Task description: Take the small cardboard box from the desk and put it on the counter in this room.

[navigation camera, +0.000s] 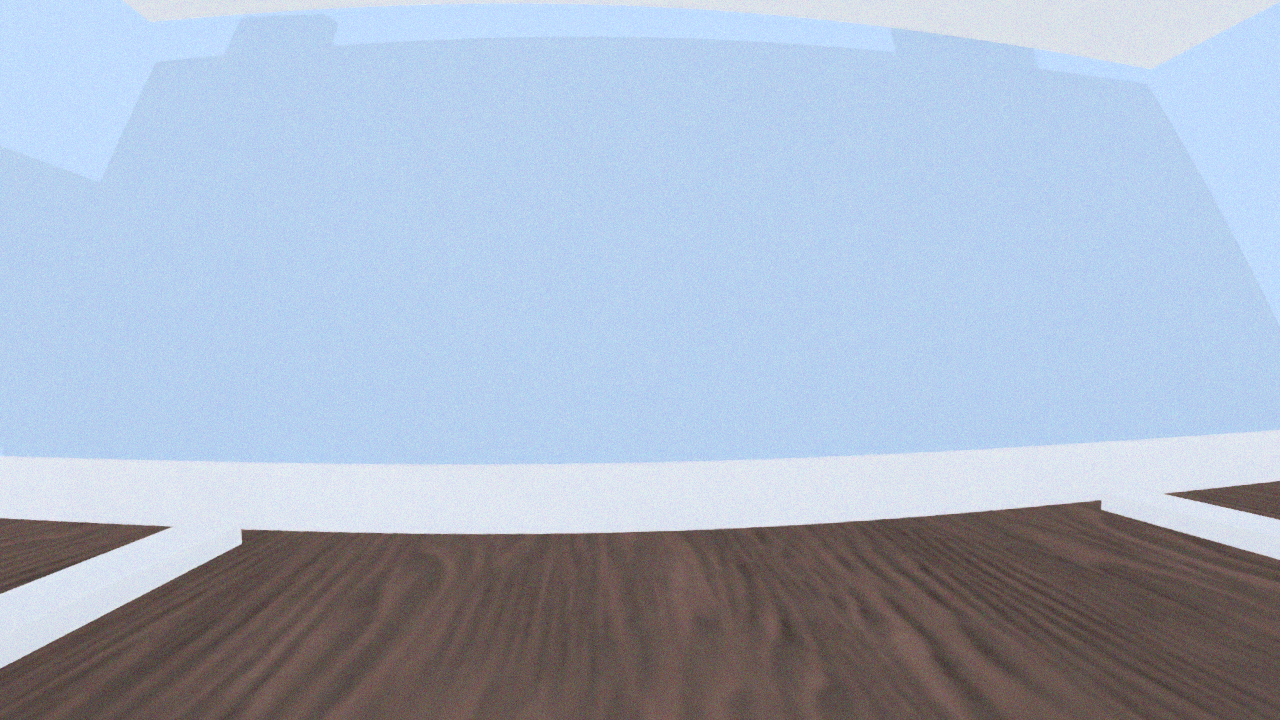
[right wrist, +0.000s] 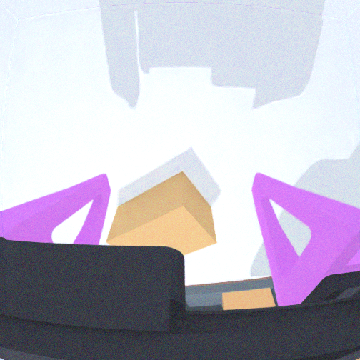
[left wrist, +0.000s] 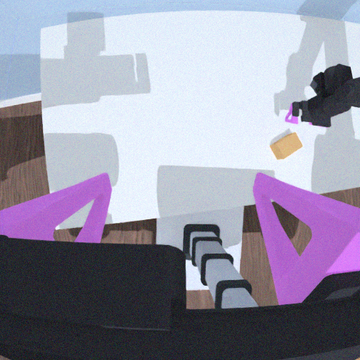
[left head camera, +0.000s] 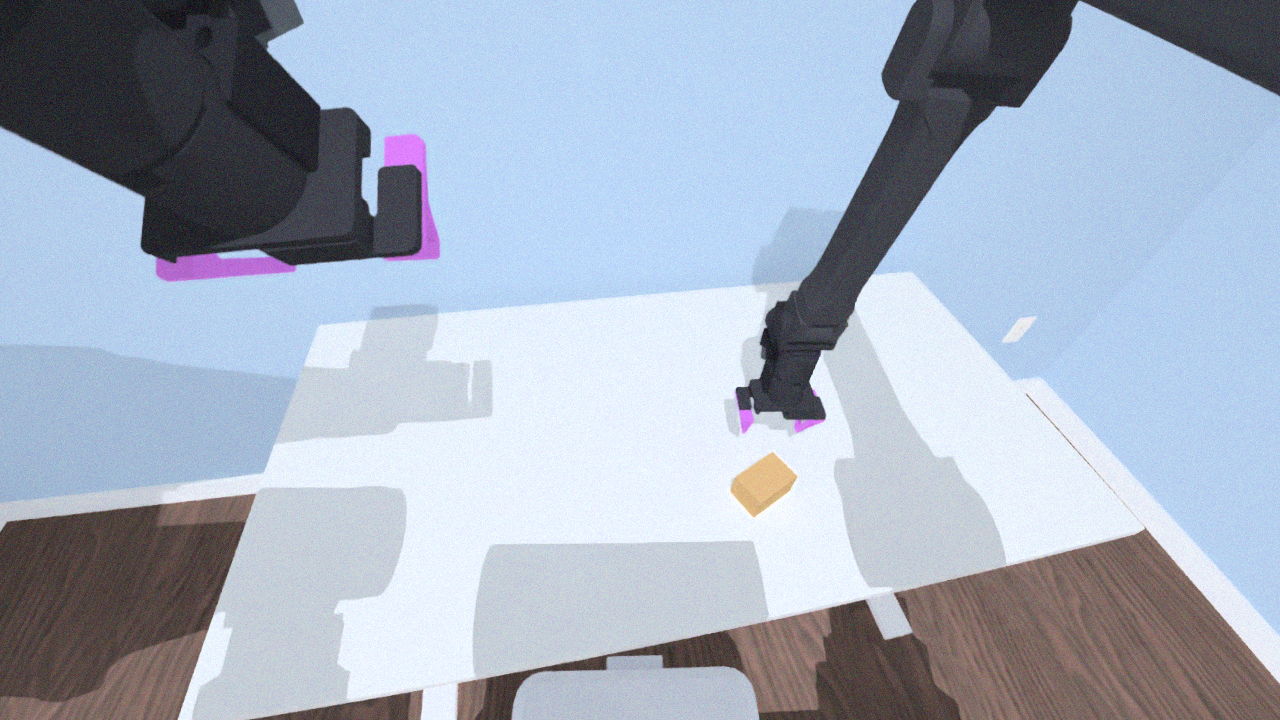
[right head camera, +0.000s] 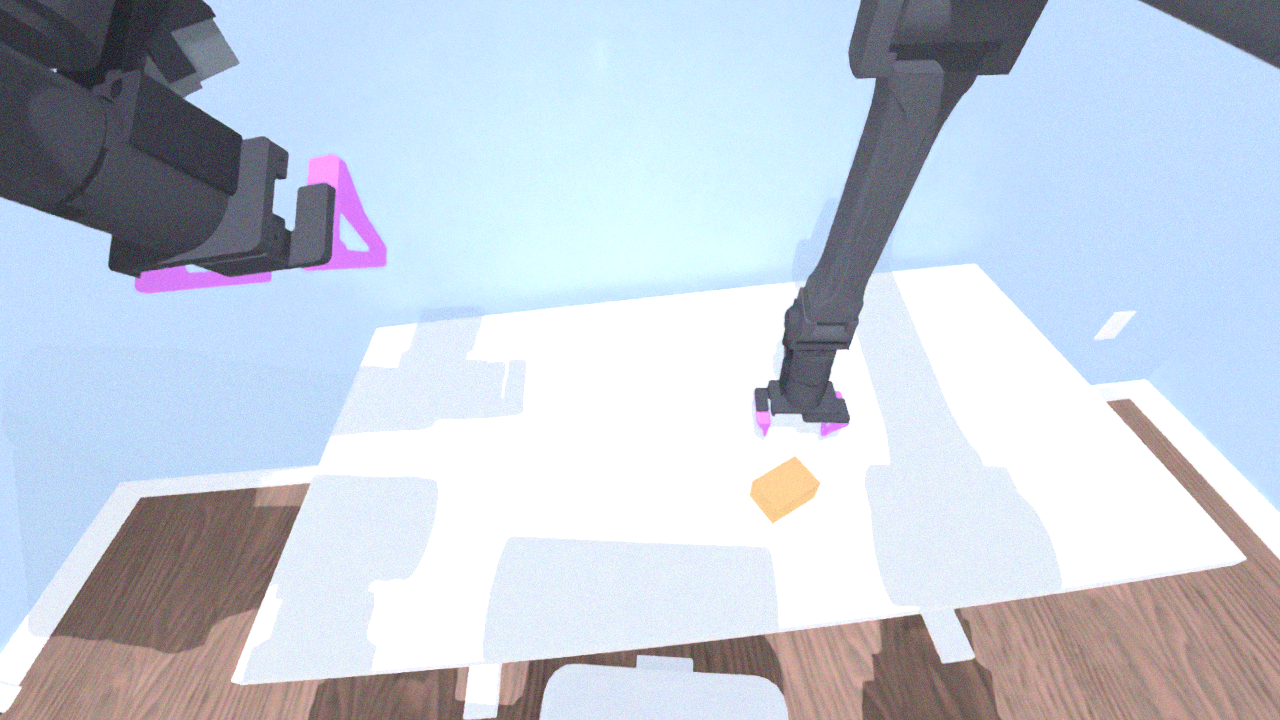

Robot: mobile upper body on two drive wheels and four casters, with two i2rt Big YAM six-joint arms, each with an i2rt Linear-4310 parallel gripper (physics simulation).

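Frame: origin at the left arm's base, x back, y left, z down, level; metres.
Seen in the pictures: left gripper, fingertip midpoint: (left head camera: 365, 255) (right head camera: 325, 265); right gripper, fingertip midpoint: (left head camera: 769, 430) (right head camera: 792, 433).
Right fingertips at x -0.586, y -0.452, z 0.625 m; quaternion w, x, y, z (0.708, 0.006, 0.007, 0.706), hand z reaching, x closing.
Observation:
A point is followed by its place in that frame.
The small cardboard box (left head camera: 763, 483) @[x -0.489, y -0.425, z 0.640 m] (right head camera: 785, 488) @[x -0.490, y -0.430, z 0.640 m] (left wrist: 286, 146) (right wrist: 160, 225) is a plain tan block lying on the white desk (left head camera: 581, 402) @[x -0.700, y -0.110, z 0.690 m] (right head camera: 608, 402) @[x -0.699, y -0.113, z 0.690 m] (left wrist: 200, 100) (right wrist: 60, 125), right of its middle in the head views. My right gripper (left head camera: 771, 428) @[x -0.586, y -0.452, z 0.625 m] (right head camera: 794, 433) @[x -0.586, y -0.452, z 0.625 m] (left wrist: 297, 120) (right wrist: 180, 181) is open and empty, a little above the desk and beyond the box in the head views. In the right wrist view the box shows low between the fingers, partly hidden by the gripper body. My left gripper (left head camera: 299, 264) (right head camera: 268, 273) (left wrist: 181, 180) is open and empty, high at the upper left. No counter can be made out.
A pale blue wall (left head camera: 581, 161) @[x -1.060, y -0.107, z 0.361 m] (right head camera: 608, 161) @[x -1.060, y -0.109, z 0.355 m] (navigation camera: 626, 250) @[x -1.066, y -0.146, z 1.042 m] stands behind the desk. A light grey rounded shape (left head camera: 635, 694) @[x -0.271, y -0.223, z 1.150 m] (right head camera: 664, 698) @[x -0.265, y -0.229, z 1.150 m] is at the desk's near edge. White bars (navigation camera: 116, 582) lie low over the brown wood floor (navigation camera: 626, 617) @[x -0.797, y -0.169, z 1.410 m]. A small tan patch (right wrist: 248, 299) shows beyond the desk edge.

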